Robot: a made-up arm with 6 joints. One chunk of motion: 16 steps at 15 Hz.
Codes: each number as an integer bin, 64 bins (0 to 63) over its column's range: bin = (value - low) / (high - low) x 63, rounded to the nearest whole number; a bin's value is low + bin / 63 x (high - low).
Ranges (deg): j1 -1.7..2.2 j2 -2.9..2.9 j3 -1.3..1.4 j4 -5.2..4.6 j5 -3..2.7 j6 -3.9..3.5
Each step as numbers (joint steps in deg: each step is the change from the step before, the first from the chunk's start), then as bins.
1 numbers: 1.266 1.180 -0.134 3.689 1.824 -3.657
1 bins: 48 44 27 57 53 2
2 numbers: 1.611 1.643 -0.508 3.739 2.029 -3.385
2 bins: 53 49 18 57 56 4
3 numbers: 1.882 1.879 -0.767 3.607 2.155 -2.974
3 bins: 58 52 12 57 57 8
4 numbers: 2.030 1.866 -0.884 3.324 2.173 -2.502
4 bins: 60 52 10 55 57 12
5 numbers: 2.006 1.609 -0.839 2.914 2.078 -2.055
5 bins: 60 49 11 52 56 16
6 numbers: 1.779 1.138 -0.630 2.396 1.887 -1.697
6 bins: 56 44 16 49 54 19
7 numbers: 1.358 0.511 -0.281 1.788 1.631 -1.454
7 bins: 49 37 24 45 51 21
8 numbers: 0.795 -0.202 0.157 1.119 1.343 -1.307
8 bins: 40 29 34 41 48 22
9 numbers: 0.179 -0.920 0.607 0.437 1.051 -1.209
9 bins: 30 22 44 36 45 23
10 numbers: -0.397 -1.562 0.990 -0.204 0.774 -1.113
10 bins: 21 15 53 32 42 24
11 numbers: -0.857 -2.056 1.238 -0.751 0.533 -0.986
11 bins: 14 9 59 29 39 25
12 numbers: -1.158 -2.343 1.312 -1.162 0.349 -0.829
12 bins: 9 6 61 26 37 26
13 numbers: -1.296 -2.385 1.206 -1.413 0.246 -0.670
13 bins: 7 6 58 24 36 27
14 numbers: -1.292 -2.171 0.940 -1.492 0.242 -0.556
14 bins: 7 8 52 24 36 28
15 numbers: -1.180 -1.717 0.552 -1.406 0.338 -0.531
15 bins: 8 13 43 24 37 29
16 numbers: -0.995 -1.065 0.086 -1.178 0.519 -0.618
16 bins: 11 20 32 26 39 28
